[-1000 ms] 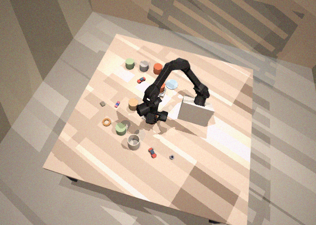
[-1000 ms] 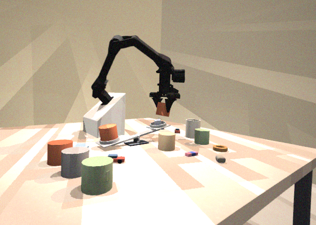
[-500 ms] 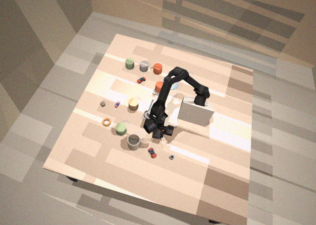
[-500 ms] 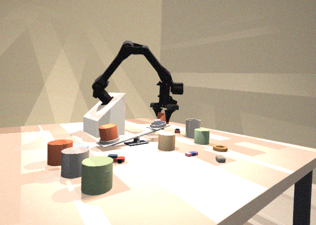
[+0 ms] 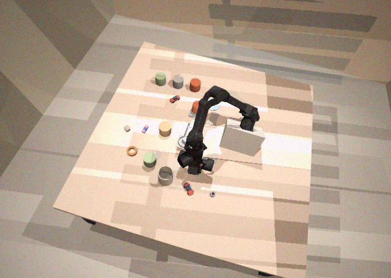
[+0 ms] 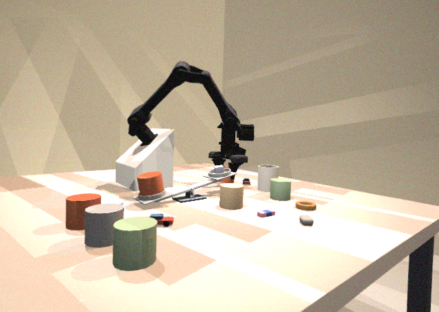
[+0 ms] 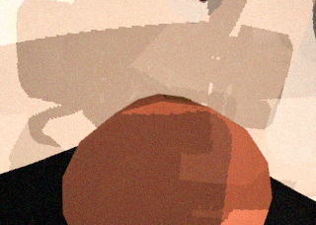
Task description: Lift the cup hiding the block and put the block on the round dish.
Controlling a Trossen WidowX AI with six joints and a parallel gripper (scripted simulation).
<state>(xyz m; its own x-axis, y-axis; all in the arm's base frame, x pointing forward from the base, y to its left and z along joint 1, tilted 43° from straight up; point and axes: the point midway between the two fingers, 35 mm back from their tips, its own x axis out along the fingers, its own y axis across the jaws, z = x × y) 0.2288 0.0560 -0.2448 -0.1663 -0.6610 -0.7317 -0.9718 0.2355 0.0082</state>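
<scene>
Now: gripper tip 7 cm short of the grey block, 13 cm to the left of it and 5 cm below it. From my gripper tip the other things lie so: small balance (5 cm ahead, 25 cm to the right); tan cylinder (19 cm ahead, 21 cm to the right); ring (37 cm ahead, 5 cm to the right, 3 cm below).
</scene>
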